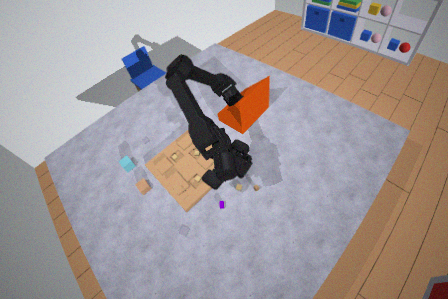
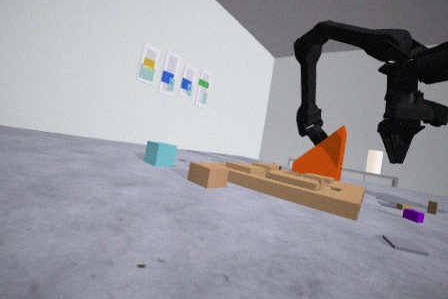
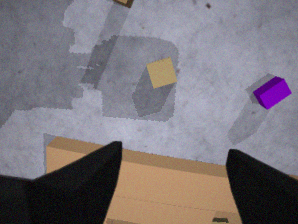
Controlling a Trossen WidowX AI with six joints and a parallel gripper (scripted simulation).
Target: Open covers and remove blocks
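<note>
My gripper tip is 70 mm short of the tan puzzle board, 210 mm to the left of it and 70 mm above it. The rest, counted from my gripper tip: cyan block (290 mm ahead, 390 mm to the right, 70 mm below); then small brown block (60 mm behind, 80 mm to the left, 80 mm below); then purple block (80 mm ahead, 40 mm to the left, 80 mm below).
</note>
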